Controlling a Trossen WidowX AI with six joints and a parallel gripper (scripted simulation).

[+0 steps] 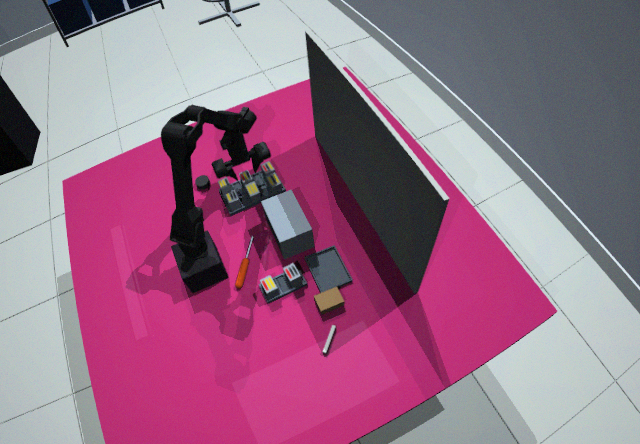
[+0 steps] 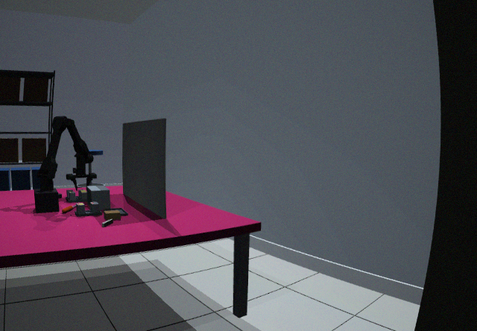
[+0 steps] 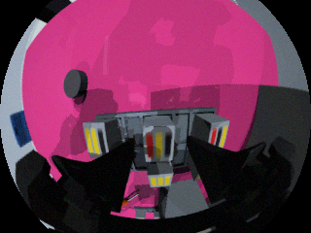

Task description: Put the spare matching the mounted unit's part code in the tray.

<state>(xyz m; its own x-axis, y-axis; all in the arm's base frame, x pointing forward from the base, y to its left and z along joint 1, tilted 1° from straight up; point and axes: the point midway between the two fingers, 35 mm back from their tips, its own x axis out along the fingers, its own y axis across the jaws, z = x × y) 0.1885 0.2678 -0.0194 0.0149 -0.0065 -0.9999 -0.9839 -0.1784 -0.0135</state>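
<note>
The dark spare lies 10 mm below my gripper tip. Also, from my gripper tip: dark grey tray (390 mm to the right, 170 mm ahead, 40 mm below); black panel (340 mm ahead, 190 mm to the right, 180 mm above); mounted unit (220 mm to the right, 90 mm ahead).
</note>
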